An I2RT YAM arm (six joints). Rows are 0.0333 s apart.
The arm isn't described. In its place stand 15 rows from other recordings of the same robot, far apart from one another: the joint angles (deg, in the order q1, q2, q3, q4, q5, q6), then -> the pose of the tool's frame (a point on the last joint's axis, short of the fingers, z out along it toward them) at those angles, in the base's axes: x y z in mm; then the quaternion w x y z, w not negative.
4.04, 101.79, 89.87, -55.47, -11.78, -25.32 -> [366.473 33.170 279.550 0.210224 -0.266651 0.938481 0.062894]
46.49, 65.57, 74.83, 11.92, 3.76, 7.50 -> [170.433 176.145 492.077 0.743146 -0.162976 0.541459 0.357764]
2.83, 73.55, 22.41, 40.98, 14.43, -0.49 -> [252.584 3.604 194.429 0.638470 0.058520 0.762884 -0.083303]
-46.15, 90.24, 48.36, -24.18, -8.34, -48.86 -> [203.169 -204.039 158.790 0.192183 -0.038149 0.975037 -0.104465]
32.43, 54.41, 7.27, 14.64, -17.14, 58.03 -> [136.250 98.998 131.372 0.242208 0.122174 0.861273 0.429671]
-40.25, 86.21, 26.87, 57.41, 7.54, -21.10 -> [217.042 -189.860 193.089 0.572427 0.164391 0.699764 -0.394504]
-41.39, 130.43, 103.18, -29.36, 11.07, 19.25 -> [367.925 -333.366 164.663 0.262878 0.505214 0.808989 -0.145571]
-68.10, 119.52, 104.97, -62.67, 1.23, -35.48 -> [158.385 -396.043 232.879 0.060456 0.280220 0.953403 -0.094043]
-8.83, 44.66, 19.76, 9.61, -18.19, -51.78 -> [183.239 -17.218 221.903 0.580657 -0.376599 0.695296 -0.193839]
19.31, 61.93, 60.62, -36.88, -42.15, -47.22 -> [200.655 95.622 338.761 0.473631 -0.591750 0.615647 0.215601]
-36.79, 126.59, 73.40, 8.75, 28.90, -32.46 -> [347.899 -281.650 91.636 0.177811 0.130278 0.888544 -0.402368]
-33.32, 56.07, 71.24, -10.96, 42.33, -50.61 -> [148.479 -126.296 461.933 0.343654 0.166095 0.667290 -0.639561]
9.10, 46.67, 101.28, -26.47, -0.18, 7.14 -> [28.086 4.612 591.707 0.849081 -0.010138 0.513892 0.121960]
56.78, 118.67, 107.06, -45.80, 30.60, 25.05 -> [264.479 370.782 266.435 0.370395 -0.181872 0.910785 -0.014142]
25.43, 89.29, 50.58, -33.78, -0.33, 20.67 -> [251.343 119.735 166.562 0.138943 -0.041481 0.987473 0.062214]
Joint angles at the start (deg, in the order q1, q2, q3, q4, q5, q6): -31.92, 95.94, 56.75, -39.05, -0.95, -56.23
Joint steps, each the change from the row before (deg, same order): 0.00, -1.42, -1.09, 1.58, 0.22, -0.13; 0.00, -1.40, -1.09, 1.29, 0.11, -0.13; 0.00, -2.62, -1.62, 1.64, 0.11, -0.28; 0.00, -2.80, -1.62, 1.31, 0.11, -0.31; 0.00, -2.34, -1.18, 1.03, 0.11, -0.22; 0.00, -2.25, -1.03, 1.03, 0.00, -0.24; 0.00, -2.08, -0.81, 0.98, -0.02, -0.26; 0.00, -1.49, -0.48, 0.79, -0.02, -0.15; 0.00, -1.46, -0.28, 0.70, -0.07, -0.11; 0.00, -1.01, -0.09, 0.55, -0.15, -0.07; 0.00, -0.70, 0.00, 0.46, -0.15, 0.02; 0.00, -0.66, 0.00, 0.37, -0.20, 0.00; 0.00, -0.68, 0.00, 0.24, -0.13, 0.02
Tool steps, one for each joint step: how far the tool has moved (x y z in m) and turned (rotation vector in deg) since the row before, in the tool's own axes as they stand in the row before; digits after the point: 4 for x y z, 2 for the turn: 0.0010, 0.0014, -0.0031, 1.71, -0.88, -0.16; 0.0013, 0.0018, -0.0030, 1.39, -0.79, -0.15; 0.0020, 0.0031, -0.0071, 2.27, -1.36, -0.31; 0.0023, 0.0035, -0.0078, 2.15, -1.27, -0.33; 0.0015, 0.0022, -0.0070, 1.90, -1.09, -0.23; 0.0010, 0.0016, -0.0070, 1.90, -1.21, -0.25; 0.0005, 0.0008, -0.0069, 1.89, -1.22, -0.27; -0.0001, 0.0000, -0.0052, 1.51, -0.97, -0.16; -0.0006, -0.0008, -0.0057, 1.56, -1.06, -0.12; -0.0008, -0.0011, -0.0043, 1.17, -0.90, -0.08; -0.0009, -0.0012, -0.0031, 0.91, -0.74, 0.01; -0.0008, -0.0010, -0.0030, 0.77, -0.71, -0.01; -0.0007, -0.0008, -0.0031, 0.71, -0.60, 0.00
